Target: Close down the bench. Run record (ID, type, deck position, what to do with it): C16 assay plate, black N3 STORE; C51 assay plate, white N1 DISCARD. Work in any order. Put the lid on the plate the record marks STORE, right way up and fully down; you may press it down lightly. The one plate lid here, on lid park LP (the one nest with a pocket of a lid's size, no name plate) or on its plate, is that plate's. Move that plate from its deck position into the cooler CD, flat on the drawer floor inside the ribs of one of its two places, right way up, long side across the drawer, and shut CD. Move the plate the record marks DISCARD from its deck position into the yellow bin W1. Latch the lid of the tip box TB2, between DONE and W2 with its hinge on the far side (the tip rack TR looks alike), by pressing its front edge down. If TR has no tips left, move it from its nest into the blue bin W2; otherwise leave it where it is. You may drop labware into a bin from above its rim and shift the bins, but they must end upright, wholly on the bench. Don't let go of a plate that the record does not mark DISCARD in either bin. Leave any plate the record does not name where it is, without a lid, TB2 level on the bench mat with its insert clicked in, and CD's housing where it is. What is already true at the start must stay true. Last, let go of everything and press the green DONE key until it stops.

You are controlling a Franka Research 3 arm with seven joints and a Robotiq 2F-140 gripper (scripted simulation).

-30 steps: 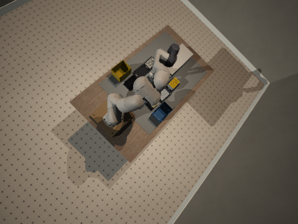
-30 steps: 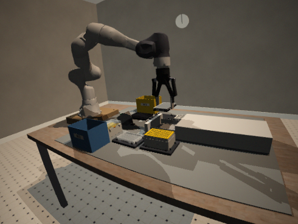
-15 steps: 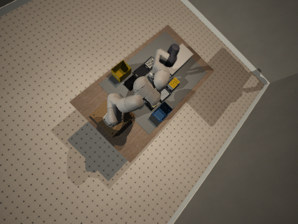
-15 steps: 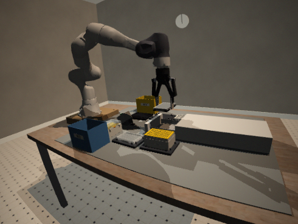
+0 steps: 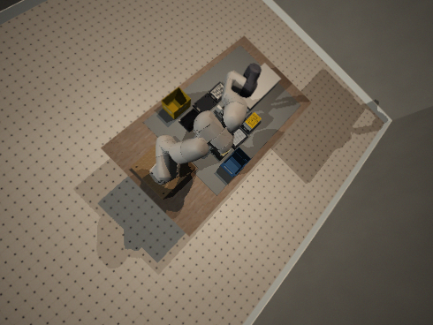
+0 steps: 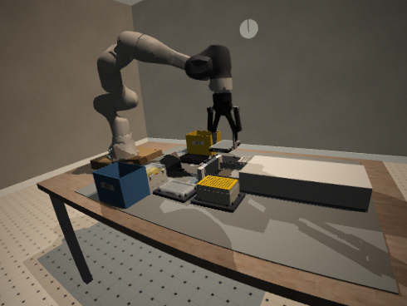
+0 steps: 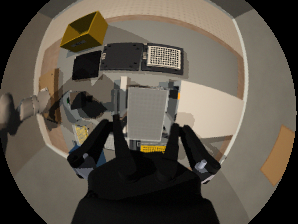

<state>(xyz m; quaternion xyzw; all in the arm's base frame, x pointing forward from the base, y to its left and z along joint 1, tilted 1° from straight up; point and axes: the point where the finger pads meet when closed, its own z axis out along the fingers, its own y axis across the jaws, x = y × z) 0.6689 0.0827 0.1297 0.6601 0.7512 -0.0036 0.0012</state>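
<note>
The cooler drawer lies 140 mm below my hand and 30 mm ahead of it. Also, from my hand: tip rack TR: 180 mm to the right, 110 mm below, 70 mm ahead; then grey plate lid: 10 mm below; then cooler CD: 170 mm ahead, 130 mm below, 20 mm to the left.
</note>
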